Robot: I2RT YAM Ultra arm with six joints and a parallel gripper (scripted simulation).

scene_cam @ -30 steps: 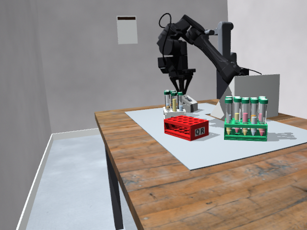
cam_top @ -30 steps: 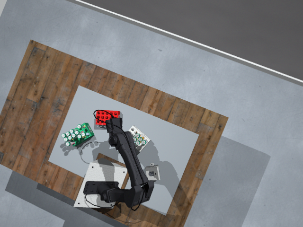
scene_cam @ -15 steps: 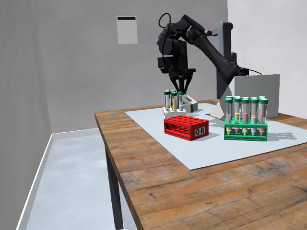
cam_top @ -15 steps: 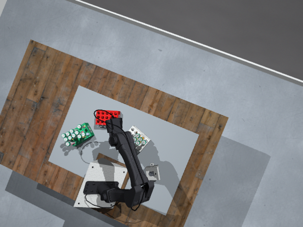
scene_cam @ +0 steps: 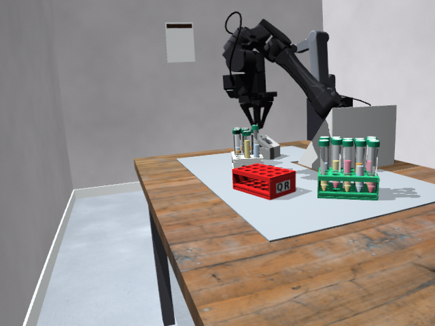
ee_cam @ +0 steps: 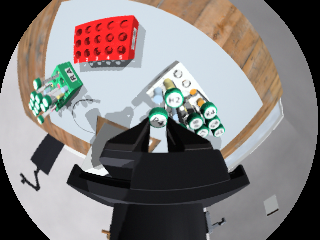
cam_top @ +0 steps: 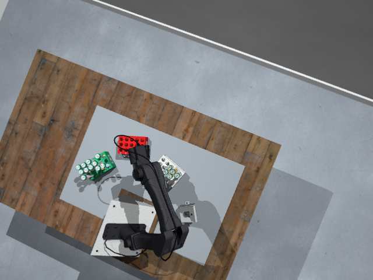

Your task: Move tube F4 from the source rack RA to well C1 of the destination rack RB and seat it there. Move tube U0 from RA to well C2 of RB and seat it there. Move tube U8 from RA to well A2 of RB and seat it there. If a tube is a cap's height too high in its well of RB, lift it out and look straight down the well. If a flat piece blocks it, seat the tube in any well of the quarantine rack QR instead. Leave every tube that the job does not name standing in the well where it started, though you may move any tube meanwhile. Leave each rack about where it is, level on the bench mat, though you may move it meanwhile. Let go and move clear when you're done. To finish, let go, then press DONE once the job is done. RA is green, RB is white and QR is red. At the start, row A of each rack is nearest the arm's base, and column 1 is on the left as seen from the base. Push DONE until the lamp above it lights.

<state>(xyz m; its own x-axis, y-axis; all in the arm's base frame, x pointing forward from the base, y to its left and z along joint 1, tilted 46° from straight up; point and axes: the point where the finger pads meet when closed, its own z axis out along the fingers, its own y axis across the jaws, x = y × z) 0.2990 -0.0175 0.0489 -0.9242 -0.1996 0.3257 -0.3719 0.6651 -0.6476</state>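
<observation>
Right now my hand is 10 mm short of the tube and 60 mm above it. From my hand the other things lie so: red rack QR: 70 mm ahead, 150 mm to the left, 110 mm below; tube with yellow filling: 30 mm ahead, 10 mm to the right, 70 mm below; white rack RB: 10 mm ahead, 50 mm to the right, 110 mm below.
</observation>
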